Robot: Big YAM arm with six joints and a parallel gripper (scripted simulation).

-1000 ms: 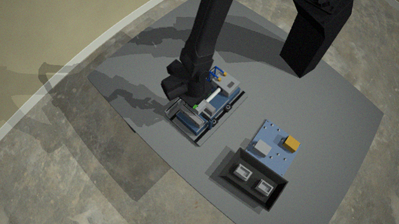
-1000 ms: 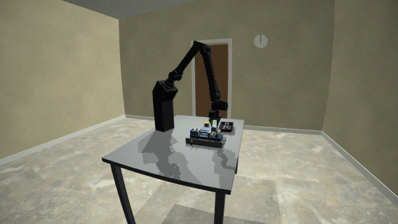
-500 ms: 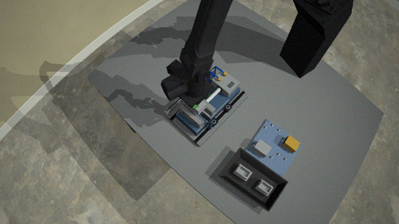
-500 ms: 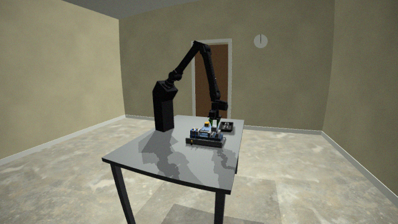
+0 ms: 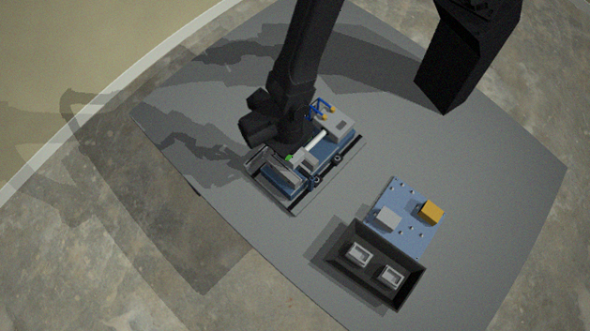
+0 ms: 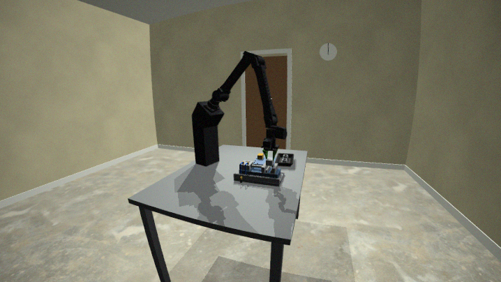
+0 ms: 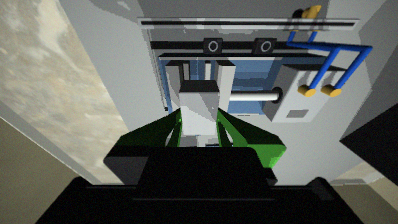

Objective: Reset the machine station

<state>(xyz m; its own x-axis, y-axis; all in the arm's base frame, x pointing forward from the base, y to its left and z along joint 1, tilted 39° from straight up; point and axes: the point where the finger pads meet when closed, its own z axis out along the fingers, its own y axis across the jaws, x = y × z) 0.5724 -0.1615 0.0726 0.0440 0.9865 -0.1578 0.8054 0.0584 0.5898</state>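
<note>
Right now my hand is 6 cm above the moving jaw, 4 cm past it and 1 cm to the right of it. Also, from my hand: blue infeed plate: 33 cm to the left, 14 cm below, 10 cm behind; then fixed jaw: 6 cm below, 3 cm ahead; then white rod: 9 cm behind, 6 cm below, 1 cm to the left.
</note>
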